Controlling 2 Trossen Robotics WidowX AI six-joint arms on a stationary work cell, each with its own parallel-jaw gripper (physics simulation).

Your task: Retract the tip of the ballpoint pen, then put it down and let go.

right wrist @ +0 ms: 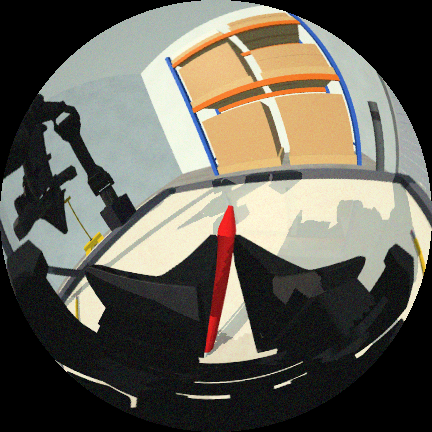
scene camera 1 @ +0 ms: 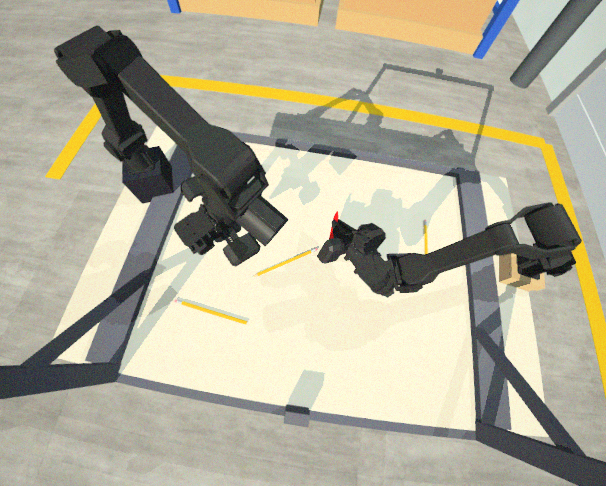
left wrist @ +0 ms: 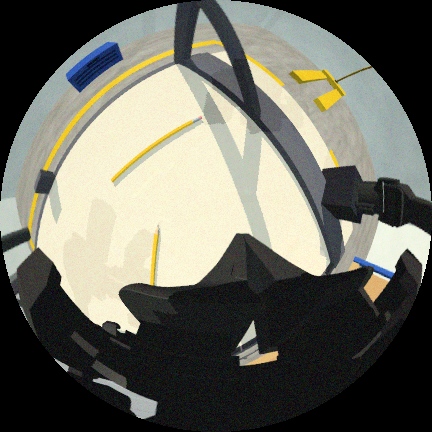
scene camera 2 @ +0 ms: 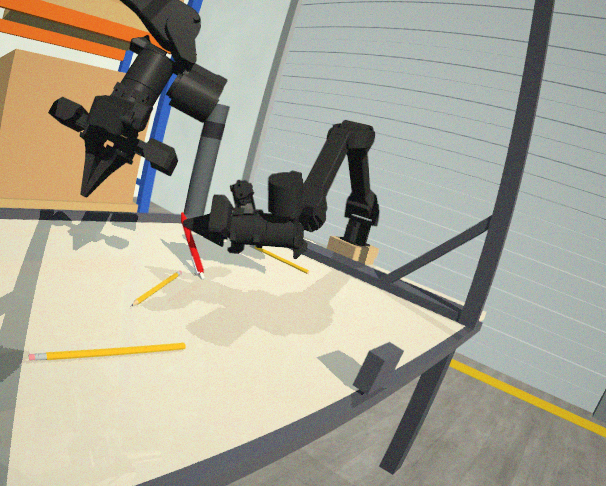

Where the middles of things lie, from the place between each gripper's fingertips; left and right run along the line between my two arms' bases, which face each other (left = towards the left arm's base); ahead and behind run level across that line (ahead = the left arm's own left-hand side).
My right gripper is now 3 cm past the red ballpoint pen (right wrist: 225,234) and 3 cm above it. Also, from my right hand: small tan block (scene camera 1: 508,274) 2 cm ahead, 55 cm to the right, 5 cm below; then small grey block (scene camera 2: 380,362) 45 cm behind, 1 cm to the right, 4 cm below.
I see the red ballpoint pen 10 cm ahead of my left hand, 25 cm to the right of it and 9 cm below it. Round my left hand: small tan block (16 cm ahead, 80 cm to the right, 12 cm below); small grey block (31 cm behind, 26 cm to the right, 11 cm below).
